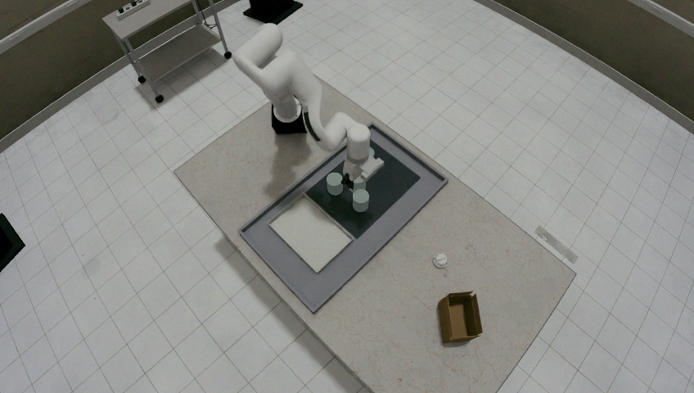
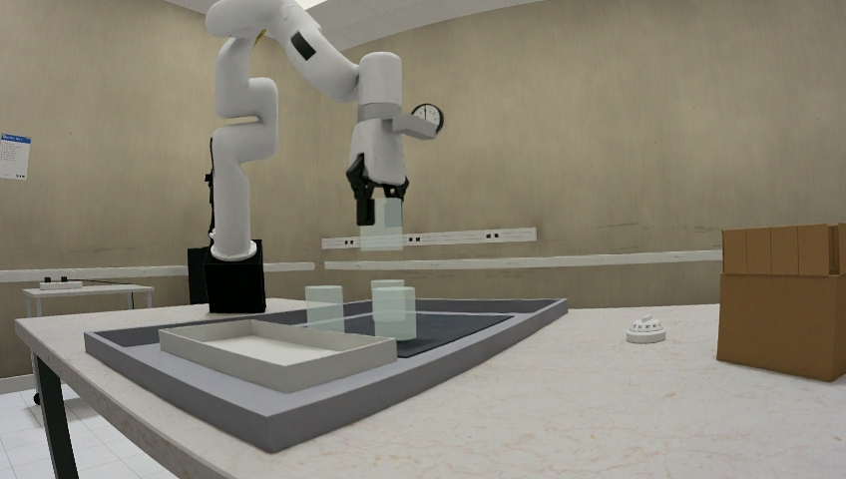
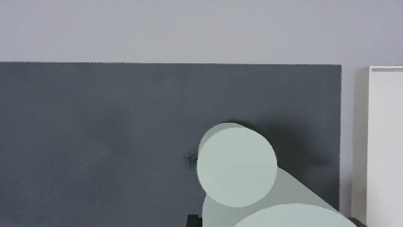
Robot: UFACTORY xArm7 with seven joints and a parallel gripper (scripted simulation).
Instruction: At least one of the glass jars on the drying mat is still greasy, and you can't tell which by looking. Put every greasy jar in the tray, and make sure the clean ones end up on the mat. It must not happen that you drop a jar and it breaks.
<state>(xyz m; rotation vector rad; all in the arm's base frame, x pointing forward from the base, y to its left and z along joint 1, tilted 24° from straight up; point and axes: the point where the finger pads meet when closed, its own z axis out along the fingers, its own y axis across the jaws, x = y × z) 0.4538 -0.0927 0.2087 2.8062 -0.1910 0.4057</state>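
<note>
My gripper is now 8 cm past the white tray, 22 cm to the left of it and 19 cm above it. From my hand the other things lie so: dark drying mat (2 cm behind, 9 cm to the left, 19 cm below); then white knob (42 cm ahead, 2 cm to the right, 18 cm below); then grey base (2 cm behind, 4 cm to the right, 20 cm below).
</note>
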